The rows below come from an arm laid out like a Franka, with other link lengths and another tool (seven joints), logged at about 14 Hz.
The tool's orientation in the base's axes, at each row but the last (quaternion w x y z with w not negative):
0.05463, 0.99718, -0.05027, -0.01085
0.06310, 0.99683, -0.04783, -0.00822
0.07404, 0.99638, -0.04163, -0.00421
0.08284, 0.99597, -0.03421, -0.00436
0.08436, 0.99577, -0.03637, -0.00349
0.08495, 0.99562, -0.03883, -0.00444
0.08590, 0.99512, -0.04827, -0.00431
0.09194, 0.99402, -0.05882, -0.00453
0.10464, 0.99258, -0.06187, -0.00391
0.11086, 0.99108, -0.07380, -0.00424
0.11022, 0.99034, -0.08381, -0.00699
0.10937, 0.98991, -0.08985, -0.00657
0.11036, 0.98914, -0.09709, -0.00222
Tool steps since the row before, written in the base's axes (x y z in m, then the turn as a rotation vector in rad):
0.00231, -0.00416, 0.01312, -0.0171, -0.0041, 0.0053
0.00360, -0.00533, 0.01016, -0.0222, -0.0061, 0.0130
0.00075, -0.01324, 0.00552, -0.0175, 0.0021, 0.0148
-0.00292, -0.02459, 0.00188, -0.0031, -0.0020, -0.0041
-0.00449, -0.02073, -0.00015, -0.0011, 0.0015, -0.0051
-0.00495, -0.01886, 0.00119, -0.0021, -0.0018, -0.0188
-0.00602, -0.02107, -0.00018, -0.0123, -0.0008, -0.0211
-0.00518, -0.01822, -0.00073, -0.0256, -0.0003, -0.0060
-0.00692, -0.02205, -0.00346, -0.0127, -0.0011, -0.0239
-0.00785, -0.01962, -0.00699, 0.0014, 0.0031, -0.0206
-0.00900, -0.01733, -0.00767, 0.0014, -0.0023, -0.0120
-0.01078, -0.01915, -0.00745, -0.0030, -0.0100, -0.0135
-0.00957, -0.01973, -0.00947, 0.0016, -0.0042, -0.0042
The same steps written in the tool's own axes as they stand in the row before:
0.00251, 0.00533, -0.01265, -0.0167, 0.0063, -0.0044
0.00399, 0.00621, -0.00949, -0.0216, 0.0098, -0.0116
0.00184, 0.01380, -0.00352, -0.0176, 0.0016, -0.0147
-0.00123, 0.02470, 0.00224, -0.0029, 0.0015, 0.0044
-0.00296, 0.02068, 0.00368, -0.0012, -0.0023, 0.0048
-0.00347, 0.01911, 0.00209, -0.0019, -0.0013, 0.0189
-0.00395, 0.02120, 0.00387, -0.0122, -0.0017, 0.0211
-0.00300, 0.01825, 0.00414, -0.0254, 0.0022, 0.0065
-0.00416, 0.02152, 0.00810, -0.0126, -0.0024, 0.0239
-0.00493, 0.01852, 0.01131, 0.0008, -0.0077, 0.0194
-0.00600, 0.01646, 0.01154, 0.0017, -0.0007, 0.0122
-0.00722, 0.01866, 0.01175, -0.0012, 0.0072, 0.0154
-0.00575, 0.01864, 0.01379, 0.0023, 0.0028, 0.0050

